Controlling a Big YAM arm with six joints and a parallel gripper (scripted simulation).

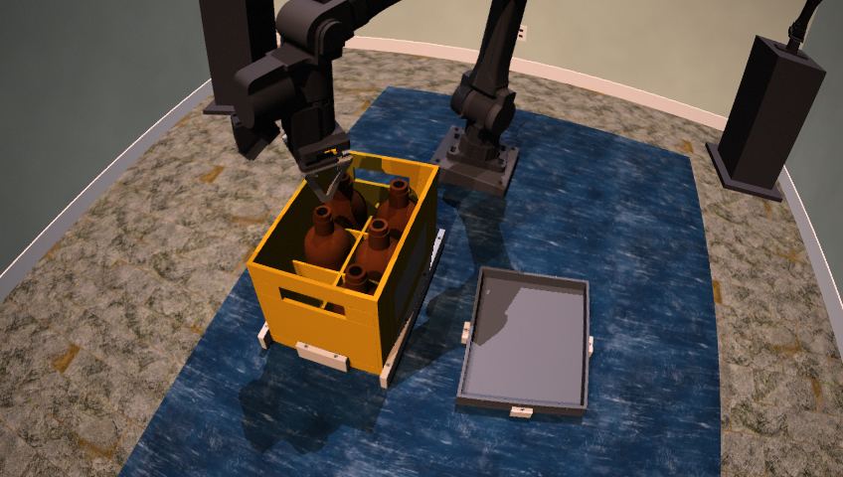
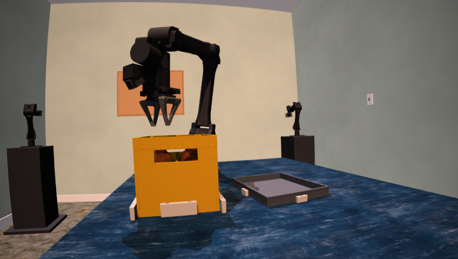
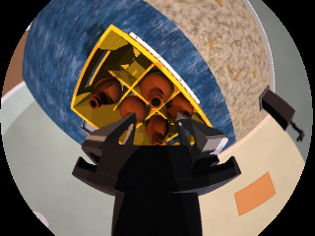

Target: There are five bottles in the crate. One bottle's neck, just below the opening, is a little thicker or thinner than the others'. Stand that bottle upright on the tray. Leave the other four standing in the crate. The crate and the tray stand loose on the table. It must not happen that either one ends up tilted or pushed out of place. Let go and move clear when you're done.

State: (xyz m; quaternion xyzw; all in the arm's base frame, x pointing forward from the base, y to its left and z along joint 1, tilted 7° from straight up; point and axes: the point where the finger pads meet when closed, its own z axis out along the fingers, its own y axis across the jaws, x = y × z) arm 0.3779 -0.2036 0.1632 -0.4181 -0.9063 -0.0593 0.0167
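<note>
Right now the orange crate is 4 cm to the left of my hand and 13 cm below it. Also, from my hand: dark grey tray (5 cm ahead, 32 cm to the left, 20 cm below).
</note>
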